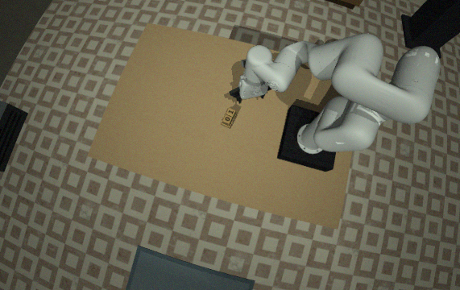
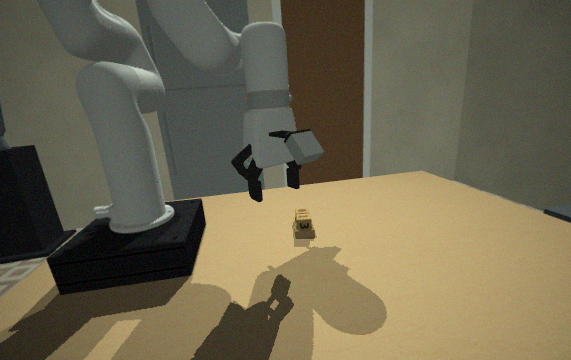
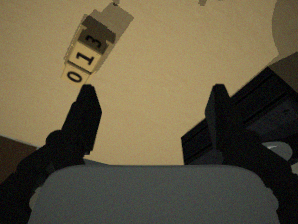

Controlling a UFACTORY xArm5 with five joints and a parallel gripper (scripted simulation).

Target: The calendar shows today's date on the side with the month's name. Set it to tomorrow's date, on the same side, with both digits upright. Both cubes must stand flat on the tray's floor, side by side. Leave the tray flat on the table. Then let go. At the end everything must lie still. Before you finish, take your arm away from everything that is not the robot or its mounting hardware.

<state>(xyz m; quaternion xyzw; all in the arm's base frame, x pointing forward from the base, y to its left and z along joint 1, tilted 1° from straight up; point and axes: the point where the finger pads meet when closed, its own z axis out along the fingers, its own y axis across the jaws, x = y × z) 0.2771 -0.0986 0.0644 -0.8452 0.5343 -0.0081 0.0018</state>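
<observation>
Right now the wooden date cube is 11 cm below my hand, 7 cm ahead of it and 4 cm to the left of it. From my hand the other things lie so: wooden calendar tray: 12 cm below, 7 cm ahead, 6 cm to the left.
</observation>
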